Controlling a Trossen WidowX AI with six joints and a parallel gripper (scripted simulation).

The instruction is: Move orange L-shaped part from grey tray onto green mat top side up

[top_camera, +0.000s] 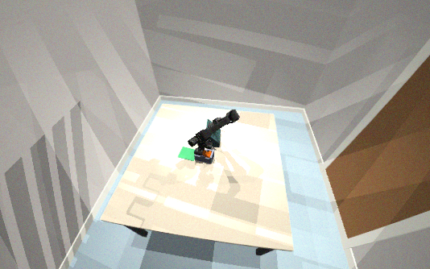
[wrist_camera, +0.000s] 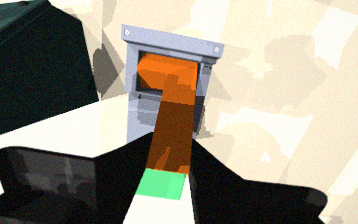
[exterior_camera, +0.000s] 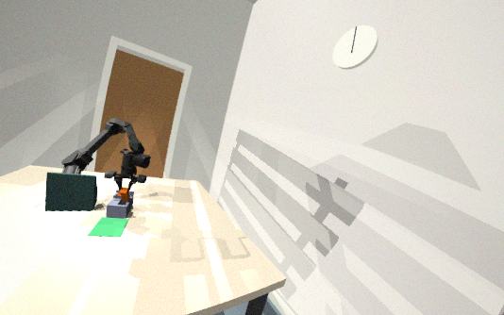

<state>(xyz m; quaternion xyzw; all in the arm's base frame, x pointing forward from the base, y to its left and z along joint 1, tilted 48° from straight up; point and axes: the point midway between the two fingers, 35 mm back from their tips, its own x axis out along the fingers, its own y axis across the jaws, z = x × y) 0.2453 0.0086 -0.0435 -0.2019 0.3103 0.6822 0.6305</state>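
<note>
The green mat is 14 cm to the right of my gripper tip, 12 cm below it and 3 cm behind it. Also, from my gripper tip: orange L-shaped part: 4 cm to the left, 3 cm below, 1 cm behind.
</note>
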